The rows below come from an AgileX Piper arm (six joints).
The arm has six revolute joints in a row. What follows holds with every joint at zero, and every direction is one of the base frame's. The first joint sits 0.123 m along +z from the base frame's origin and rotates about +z. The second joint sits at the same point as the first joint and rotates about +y. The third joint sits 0.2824 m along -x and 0.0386 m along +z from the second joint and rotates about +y. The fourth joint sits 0.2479 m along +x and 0.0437 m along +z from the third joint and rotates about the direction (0.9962, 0, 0.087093). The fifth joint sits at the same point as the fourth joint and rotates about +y. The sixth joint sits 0.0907 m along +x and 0.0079 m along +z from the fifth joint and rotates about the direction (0.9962, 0, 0.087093). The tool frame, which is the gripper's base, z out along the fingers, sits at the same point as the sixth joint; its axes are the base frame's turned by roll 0, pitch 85 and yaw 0 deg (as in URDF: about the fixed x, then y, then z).
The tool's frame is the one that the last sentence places.
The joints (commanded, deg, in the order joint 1, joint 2, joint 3, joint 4, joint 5, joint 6), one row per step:
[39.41, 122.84, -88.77, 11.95, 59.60, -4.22]
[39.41, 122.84, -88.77, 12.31, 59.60, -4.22]
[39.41, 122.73, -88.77, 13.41, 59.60, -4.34]
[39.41, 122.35, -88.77, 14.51, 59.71, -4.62]
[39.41, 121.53, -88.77, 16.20, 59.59, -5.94]
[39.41, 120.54, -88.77, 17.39, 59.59, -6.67]
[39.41, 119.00, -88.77, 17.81, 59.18, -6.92]
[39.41, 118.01, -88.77, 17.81, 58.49, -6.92]
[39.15, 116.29, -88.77, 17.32, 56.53, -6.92]
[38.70, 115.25, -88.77, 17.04, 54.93, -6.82]
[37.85, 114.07, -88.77, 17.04, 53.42, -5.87]
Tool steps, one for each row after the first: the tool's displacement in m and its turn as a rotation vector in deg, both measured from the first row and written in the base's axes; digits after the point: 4 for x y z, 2 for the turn. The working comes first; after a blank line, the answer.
Tool pose at each row, in the base's axes (x y z in m, rotation vector in deg; the steps are taken from these numbers as rounded here):
[0.3129, 0.2781, 0.1471, 57.30, -167.90, -15.97]
[0.3126, 0.2785, 0.1472, 56.99, -167.87, -16.42]
[0.3118, 0.2797, 0.1483, 56.28, -167.77, -17.88]
[0.3107, 0.2808, 0.1514, 55.90, -167.71, -19.46]
[0.3093, 0.2825, 0.1579, 56.81, -167.70, -22.22]
[0.3080, 0.2834, 0.1656, 57.35, -167.97, -24.40]
[0.3072, 0.2834, 0.1770, -57.54, 167.59, 25.91]
[0.3074, 0.2833, 0.1843, -57.04, 165.99, 26.43]
[0.3101, 0.2816, 0.1971, -55.71, 162.48, 26.79]
[0.3136, 0.2792, 0.2051, -54.12, 160.15, 27.06]
[0.3184, 0.2745, 0.2143, -50.68, 158.46, 27.76]

[-0.0003, 0.0004, 0.0001, 0.24, 0.19, -0.18]
[-0.0011, 0.0016, 0.0012, 1.07, 0.70, -0.59]
[-0.0022, 0.0027, 0.0043, 2.03, 1.06, -0.82]
[-0.0036, 0.0044, 0.0108, 3.89, 1.02, -0.35]
[-0.0049, 0.0053, 0.0185, 5.41, 0.77, -0.16]
[-0.0057, 0.0053, 0.0299, 6.92, -0.59, -0.15]
[-0.0055, 0.0052, 0.0372, 7.89, -1.93, -0.27]
[-0.0028, 0.0035, 0.0500, 9.63, -5.17, -0.68]
[0.0007, 0.0011, 0.0580, 10.88, -7.48, -1.42]
[0.0055, -0.0036, 0.0672, 12.32, -9.48, -3.50]

